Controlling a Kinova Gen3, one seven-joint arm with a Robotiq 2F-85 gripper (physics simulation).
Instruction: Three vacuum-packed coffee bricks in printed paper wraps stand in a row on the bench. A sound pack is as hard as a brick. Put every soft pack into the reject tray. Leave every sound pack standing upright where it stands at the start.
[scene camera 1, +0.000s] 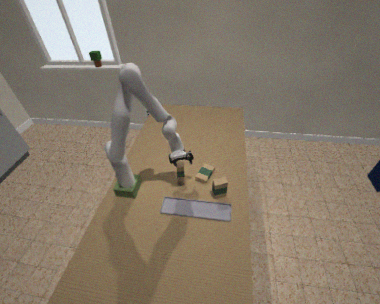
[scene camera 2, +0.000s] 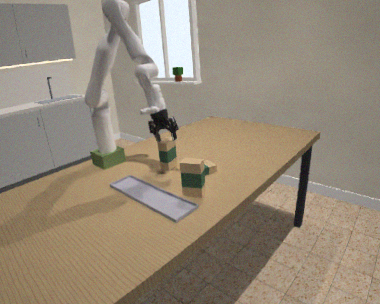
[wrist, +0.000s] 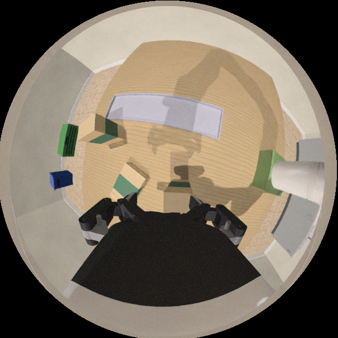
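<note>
There is a grey reject tray (wrist: 185, 113) here that I can see, and along with the tray I see my gripper (wrist: 163, 200).
</note>
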